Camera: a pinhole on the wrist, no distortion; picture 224 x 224 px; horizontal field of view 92.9 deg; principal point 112.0 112.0 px. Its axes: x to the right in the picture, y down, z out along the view. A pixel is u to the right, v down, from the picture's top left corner.
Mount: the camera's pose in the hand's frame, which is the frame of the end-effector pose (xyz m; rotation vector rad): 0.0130 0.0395 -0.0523 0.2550 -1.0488 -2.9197
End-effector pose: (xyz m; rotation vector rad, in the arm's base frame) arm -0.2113 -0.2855 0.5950 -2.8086 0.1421 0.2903
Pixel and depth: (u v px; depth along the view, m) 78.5 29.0 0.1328
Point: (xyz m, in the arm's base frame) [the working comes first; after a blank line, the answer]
In the camera's frame: -0.0418 -0.1035 0.1328

-0.2014 -0.4867 0.5363
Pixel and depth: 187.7 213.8 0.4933
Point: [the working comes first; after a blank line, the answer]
In the camera's frame: 0.3507 0.4717 0.4933

-0.7264 -0.0354 0.1681
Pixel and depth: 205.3 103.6 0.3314
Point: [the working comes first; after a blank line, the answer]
In the camera's frame: 0.2904 -0.0261 0.3314

-0.5872 -0.4506 0.4612
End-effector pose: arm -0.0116 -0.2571 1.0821 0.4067 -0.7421 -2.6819
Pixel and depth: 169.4 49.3 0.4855
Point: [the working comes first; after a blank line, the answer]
In the camera's frame: 0.2617 -0.2859 0.4855

0.3679 -0.5343 1.5125
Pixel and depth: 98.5 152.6 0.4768
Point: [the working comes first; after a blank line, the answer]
In the camera's frame: -0.0605 0.1818 0.4768

-0.1079 -0.2264 1.5510
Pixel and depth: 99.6 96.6 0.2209
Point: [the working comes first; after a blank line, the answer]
In the camera's frame: -0.0257 -0.0320 0.2209

-0.0014 -0.3810 1.2732
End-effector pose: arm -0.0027 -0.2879 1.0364 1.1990 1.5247 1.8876
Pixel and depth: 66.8 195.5 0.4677
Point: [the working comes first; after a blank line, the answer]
In the camera's frame: -0.1986 0.3668 0.4677

0.4108 0.1032 1.1536
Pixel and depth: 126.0 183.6 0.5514
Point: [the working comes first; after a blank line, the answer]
In the camera's frame: 0.0725 0.3708 0.5514

0.5879 -0.1062 1.0808
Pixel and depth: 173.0 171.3 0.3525
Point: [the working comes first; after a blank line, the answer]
In the camera's frame: 0.2020 0.1963 0.3525

0.4040 -0.3330 1.0423
